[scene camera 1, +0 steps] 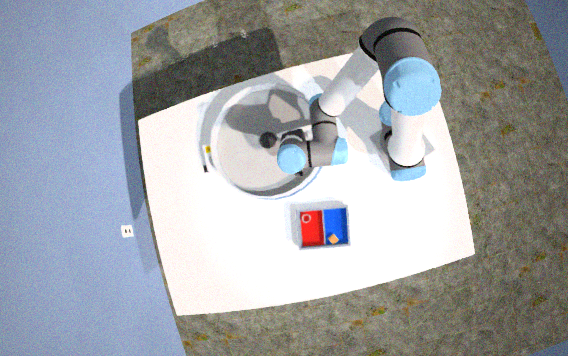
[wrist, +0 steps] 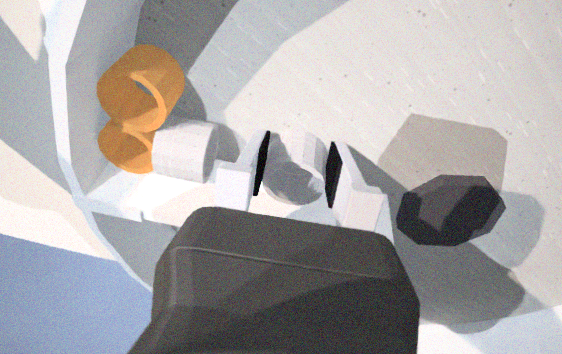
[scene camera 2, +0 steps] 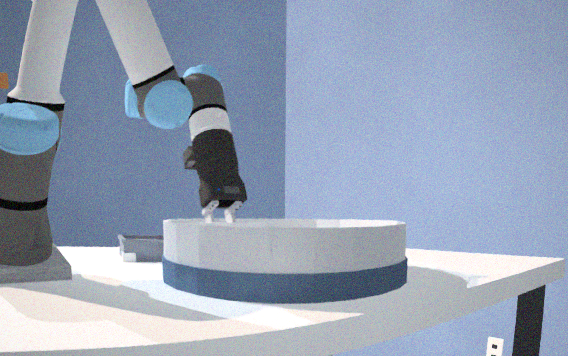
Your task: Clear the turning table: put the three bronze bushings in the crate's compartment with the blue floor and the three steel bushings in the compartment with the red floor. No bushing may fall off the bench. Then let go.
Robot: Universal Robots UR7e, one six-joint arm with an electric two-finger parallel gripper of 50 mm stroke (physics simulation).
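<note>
There's the gripper (wrist: 297, 155), and that same wrist view has a turning table (wrist: 447, 114) in it. Scene camera 1 gets the turning table (scene camera 1: 246, 135) as well, together with a crate (scene camera 1: 325, 221), and you'd find the crate (scene camera 2: 133, 248) in scene camera 2 too.
</note>
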